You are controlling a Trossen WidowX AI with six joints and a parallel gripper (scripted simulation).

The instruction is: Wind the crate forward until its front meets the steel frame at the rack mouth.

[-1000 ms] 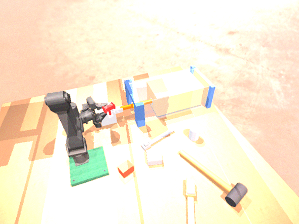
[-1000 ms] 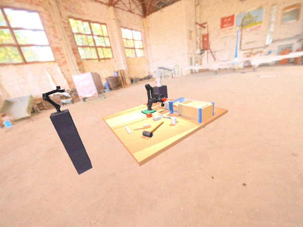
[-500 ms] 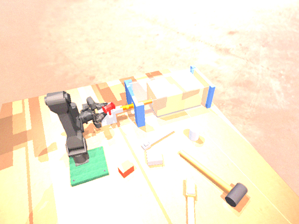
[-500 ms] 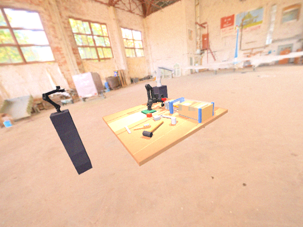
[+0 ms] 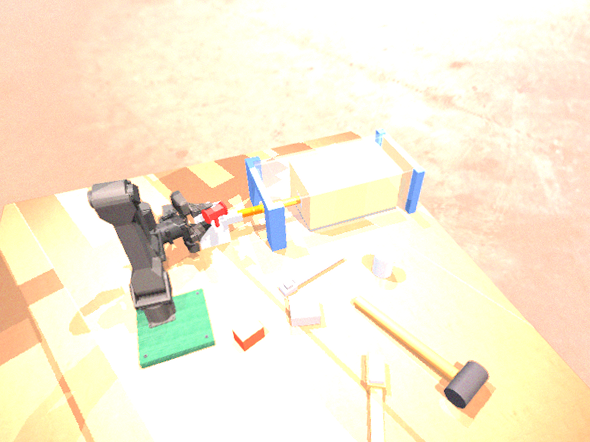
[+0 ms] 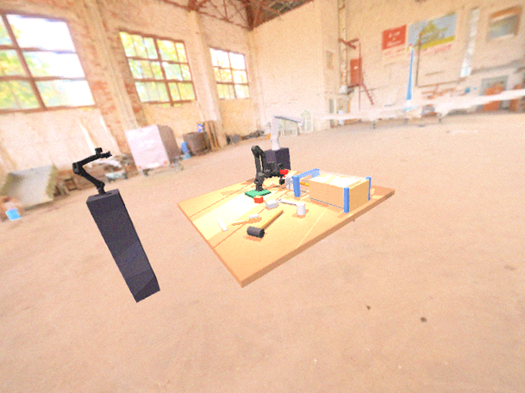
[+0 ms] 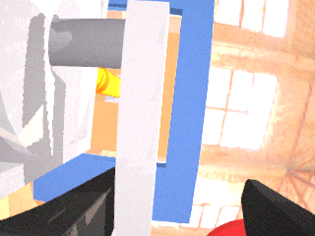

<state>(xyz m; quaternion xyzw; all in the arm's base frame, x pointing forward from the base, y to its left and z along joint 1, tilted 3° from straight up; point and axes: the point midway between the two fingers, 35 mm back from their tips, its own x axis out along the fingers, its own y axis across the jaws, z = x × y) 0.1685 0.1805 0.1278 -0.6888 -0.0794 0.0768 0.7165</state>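
My gripper tip is 1 cm past the white crank handle, 1 cm to the left of it and 1 cm above it. From my gripper tip the other things lie so: blue steel frame (15 cm ahead, 4 cm to the left, 3 cm below); then hand winch (3 cm behind, 4 cm to the left, 10 cm below); then red grip (5 cm to the right, 2 cm above).
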